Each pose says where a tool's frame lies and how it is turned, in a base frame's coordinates. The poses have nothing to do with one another.
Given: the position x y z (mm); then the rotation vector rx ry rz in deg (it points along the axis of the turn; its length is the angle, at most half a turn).
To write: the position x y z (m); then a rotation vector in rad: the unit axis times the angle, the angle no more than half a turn. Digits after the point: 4 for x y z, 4 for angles.
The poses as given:
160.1 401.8 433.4 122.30 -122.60 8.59
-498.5 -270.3 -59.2 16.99 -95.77 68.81
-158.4 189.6 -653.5 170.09 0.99 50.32
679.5 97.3 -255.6 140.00 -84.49 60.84
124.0 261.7 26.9 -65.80 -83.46 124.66
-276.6 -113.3 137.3 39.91 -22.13 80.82
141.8 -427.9 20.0 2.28 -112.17 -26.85
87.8 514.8 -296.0 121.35 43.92 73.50
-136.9 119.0 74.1 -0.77 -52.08 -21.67
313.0 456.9 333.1 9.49 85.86 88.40
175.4 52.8 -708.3 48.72 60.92 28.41
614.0 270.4 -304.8 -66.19 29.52 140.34
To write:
0.1601 0.4018 0.4334 2.1345 -2.1398 0.1499
-0.4985 -0.2703 -0.0592 0.2965 -1.6715 1.2010
-0.1584 0.1896 -0.6535 2.9686 0.0173 0.8782
0.6795 0.0973 -0.2556 2.4435 -1.4746 1.0619
0.1240 0.2617 0.0269 -1.1484 -1.4567 2.1757
-0.2766 -0.1133 0.1373 0.6966 -0.3862 1.4106
0.1418 -0.4279 0.0200 0.0398 -1.9577 -0.4686
0.0878 0.5148 -0.2960 2.1180 0.7665 1.2828
-0.1369 0.1190 0.0741 -0.0134 -0.9090 -0.3782
0.3130 0.4569 0.3331 0.1656 1.4985 1.5429
0.1754 0.0528 -0.7083 0.8503 1.0633 0.4958
0.6140 0.2704 -0.3048 -1.1552 0.5152 2.4494

